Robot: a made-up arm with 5 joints. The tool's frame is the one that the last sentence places.
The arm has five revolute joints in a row. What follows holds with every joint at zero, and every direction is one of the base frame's. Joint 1 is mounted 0.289 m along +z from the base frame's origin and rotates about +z. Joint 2 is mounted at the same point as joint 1 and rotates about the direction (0, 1, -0.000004). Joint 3 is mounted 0.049 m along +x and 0.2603 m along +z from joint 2 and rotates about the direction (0, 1, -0.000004). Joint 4 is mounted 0.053 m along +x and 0.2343 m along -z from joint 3 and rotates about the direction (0, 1, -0.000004). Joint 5 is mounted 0.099 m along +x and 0.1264 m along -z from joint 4 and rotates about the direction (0, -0.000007, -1). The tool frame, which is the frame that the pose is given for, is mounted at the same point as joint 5; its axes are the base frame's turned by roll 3.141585, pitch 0 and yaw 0 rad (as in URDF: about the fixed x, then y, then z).
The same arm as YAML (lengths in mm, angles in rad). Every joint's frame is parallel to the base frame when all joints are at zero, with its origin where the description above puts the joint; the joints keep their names.
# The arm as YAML. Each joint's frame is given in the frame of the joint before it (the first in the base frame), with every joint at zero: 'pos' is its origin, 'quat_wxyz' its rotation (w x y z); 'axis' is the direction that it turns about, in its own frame. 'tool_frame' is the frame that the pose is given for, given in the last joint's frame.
length_unit: mm
angle_unit: rad
joints:
  - joint: joint 1
    pos: [0.0, 0.0, 289.0]
    quat_wxyz: [1.0, 0.0, 0.0, 0.0]
    axis: [0.0, 0.0, 1.0]
  - joint: joint 2
    pos: [0.0, 0.0, 0.0]
    quat_wxyz: [1.0, 0.0, 0.0, 0.0]
    axis: [0.0, 1.0, 0.0]
  - joint: joint 3
    pos: [49.0, 0.0, 260.3]
    quat_wxyz: [1.0, 0.0, 0.0, 0.0]
    axis: [0.0, 1.0, 0.0]
  - joint: joint 4
    pos: [53.0, 0.0, -234.3]
    quat_wxyz: [1.0, 0.0, 0.0, 0.0]
    axis: [0.0, 1.0, 0.0]
  - joint: joint 5
    pos: [99.0, 0.0, -126.4]
    quat_wxyz: [1.0, 0.0, 0.0, 0.0]
    axis: [0.0, 0.0, -1.0]
tool_frame:
  pos: [0.0, 0.0, 0.0]
  quat_wxyz: [0.000004, 1.000003, 0.0, 0.0]

